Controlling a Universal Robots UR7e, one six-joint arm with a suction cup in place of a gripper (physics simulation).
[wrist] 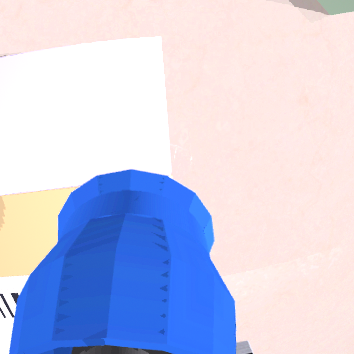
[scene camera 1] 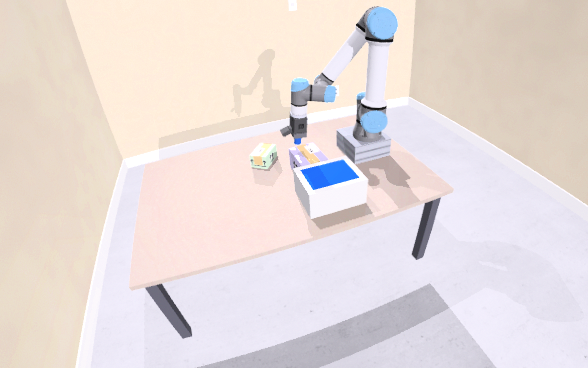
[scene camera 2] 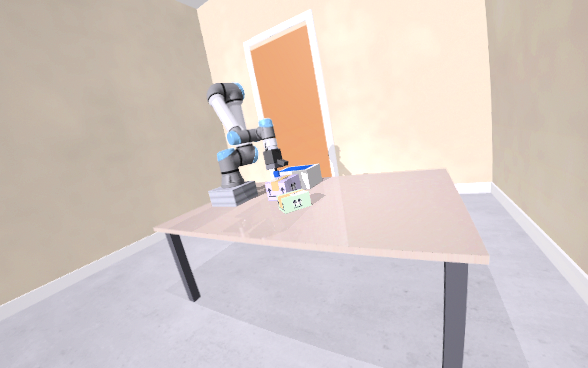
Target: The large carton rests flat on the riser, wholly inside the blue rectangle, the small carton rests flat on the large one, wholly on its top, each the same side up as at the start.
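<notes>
The large lilac carton (scene camera 1: pixel 308 154) (scene camera 2: pixel 290 186) (wrist: pixel 90 115) stands on the table behind the riser, arrows on its sides pointing up. The small green carton (scene camera 1: pixel 263 156) (scene camera 2: pixel 296 202) stands apart from it on the table; a corner of the small carton (wrist: pixel 344 5) shows in the wrist view. The white riser (scene camera 1: pixel 340 196) (scene camera 2: pixel 313 176) bears the blue rectangle (scene camera 1: pixel 332 174) (scene camera 2: pixel 298 168), with no carton on it. My suction cup (scene camera 1: pixel 297 142) (scene camera 2: pixel 276 174) (wrist: pixel 132 192) is off and holds nothing. It is low by the large carton's top, near one edge; whether they touch, I cannot tell.
The arm's grey striped base block (scene camera 1: pixel 362 146) (scene camera 2: pixel 233 195) stands on the table (scene camera 1: pixel 200 215) (scene camera 2: pixel 400 215) beside the large carton and riser. The large carton is close to the riser. A camera (scene camera 1: pixel 285 131) juts from the wrist.
</notes>
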